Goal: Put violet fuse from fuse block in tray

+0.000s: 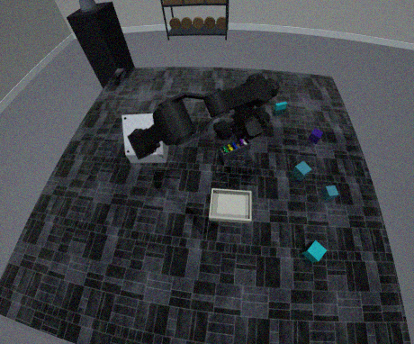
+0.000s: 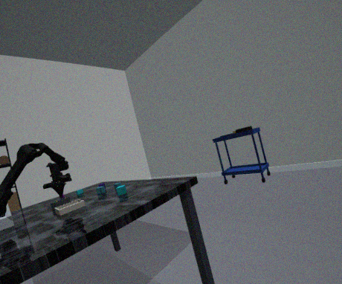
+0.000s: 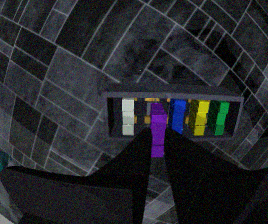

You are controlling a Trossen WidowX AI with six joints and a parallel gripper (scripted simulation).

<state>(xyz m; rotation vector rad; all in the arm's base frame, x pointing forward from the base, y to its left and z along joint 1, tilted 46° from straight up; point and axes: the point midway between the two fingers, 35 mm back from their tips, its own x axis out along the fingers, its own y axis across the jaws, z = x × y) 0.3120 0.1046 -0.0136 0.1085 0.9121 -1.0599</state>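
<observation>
Right now my gripper tip is 240 mm to the left of the tray and 60 mm above it. From my gripper tip the other things lie so: purple cube: 310 mm ahead, 110 mm to the left, 40 mm below; violet fuse: 10 mm below.
</observation>
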